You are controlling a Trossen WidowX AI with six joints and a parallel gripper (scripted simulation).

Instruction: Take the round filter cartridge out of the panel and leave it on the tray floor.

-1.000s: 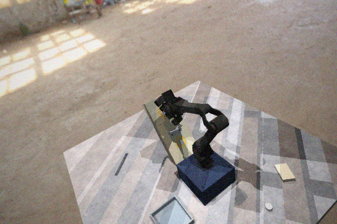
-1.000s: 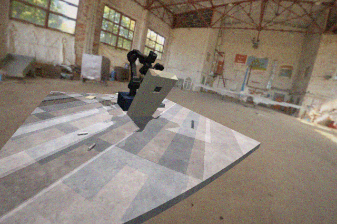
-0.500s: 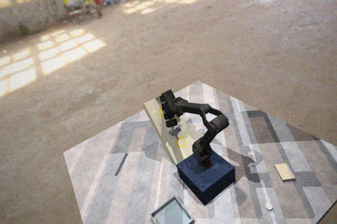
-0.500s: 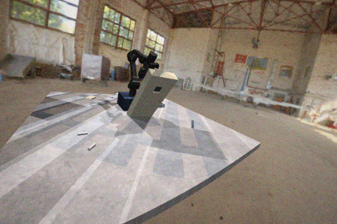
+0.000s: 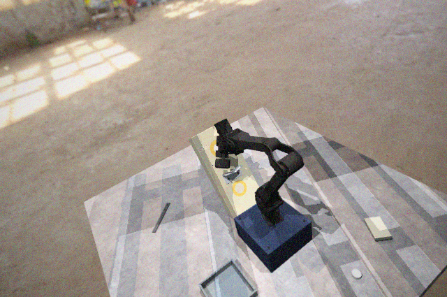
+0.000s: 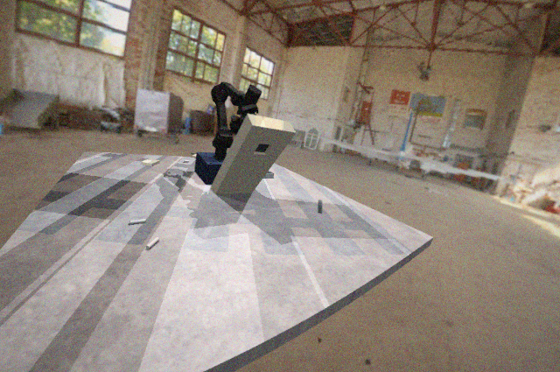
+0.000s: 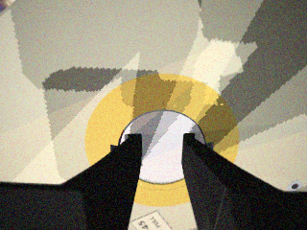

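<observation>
Right now my gripper tip is 80 mm above the cream service panel, 40 mm past it and 10 mm to the left of it. Also, from my gripper tip: grey-blue tray: 460 mm behind, 260 mm below, 200 mm to the left; then round white filter cartridge: 10 mm below, 10 mm ahead.
</observation>
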